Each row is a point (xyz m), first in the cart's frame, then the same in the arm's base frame.
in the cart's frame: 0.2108 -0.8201 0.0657
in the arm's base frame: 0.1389 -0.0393 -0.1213
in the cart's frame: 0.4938 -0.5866 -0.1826
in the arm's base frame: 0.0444 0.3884 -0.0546
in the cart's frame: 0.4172 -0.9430 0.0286
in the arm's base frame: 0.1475 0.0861 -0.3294
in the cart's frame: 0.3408 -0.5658 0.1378
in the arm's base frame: 0.2962 0.1540 0.0358
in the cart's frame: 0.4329 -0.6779 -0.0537
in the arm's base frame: 0.1269 0.2495 -0.1054
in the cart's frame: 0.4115 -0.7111 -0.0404
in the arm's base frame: 0.1260 0.2122 -0.1239
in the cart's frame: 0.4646 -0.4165 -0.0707
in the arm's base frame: 0.1713 0.3998 0.1069
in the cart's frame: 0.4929 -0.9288 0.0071
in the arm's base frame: 0.1547 0.1618 -0.3540
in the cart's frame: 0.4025 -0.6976 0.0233
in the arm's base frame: 0.1847 0.1872 -0.1083
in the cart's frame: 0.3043 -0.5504 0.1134
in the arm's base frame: 0.2648 0.1405 0.0673
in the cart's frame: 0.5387 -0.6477 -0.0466
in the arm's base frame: 0.1733 0.3462 -0.1311
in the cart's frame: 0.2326 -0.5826 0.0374
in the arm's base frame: 0.1650 0.0964 0.0751
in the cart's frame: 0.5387 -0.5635 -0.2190
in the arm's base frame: 0.0295 0.4488 -0.0562
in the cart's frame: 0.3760 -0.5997 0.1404
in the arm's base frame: 0.3035 0.1662 -0.0111
